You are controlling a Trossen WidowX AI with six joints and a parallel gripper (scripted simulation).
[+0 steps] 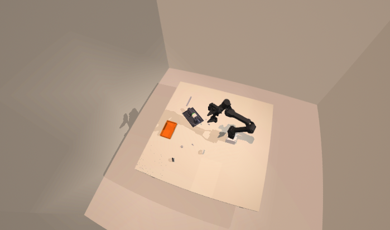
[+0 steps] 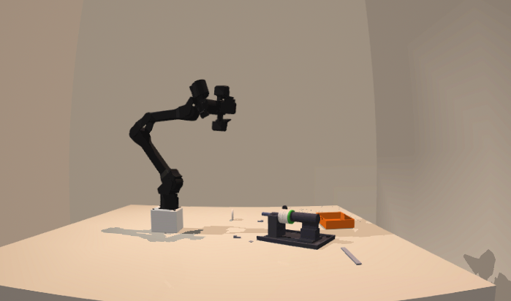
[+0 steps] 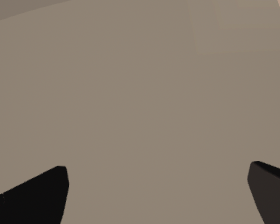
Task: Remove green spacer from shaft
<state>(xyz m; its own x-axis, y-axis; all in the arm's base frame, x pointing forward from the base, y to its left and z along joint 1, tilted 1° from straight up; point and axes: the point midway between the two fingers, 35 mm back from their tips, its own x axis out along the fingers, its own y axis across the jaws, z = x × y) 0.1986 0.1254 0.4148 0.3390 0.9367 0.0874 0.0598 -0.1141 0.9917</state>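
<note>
Now: the shaft 420 mm below my gripper tip, 220 mm ahead of it and 210 mm to the right of it. Also, from my gripper tip: orange tray (490 mm below, 440 mm ahead, 40 mm to the left); then green spacer (420 mm below, 260 mm ahead, 230 mm to the right); then white spacer (420 mm below, 230 mm ahead, 210 mm to the right).
</note>
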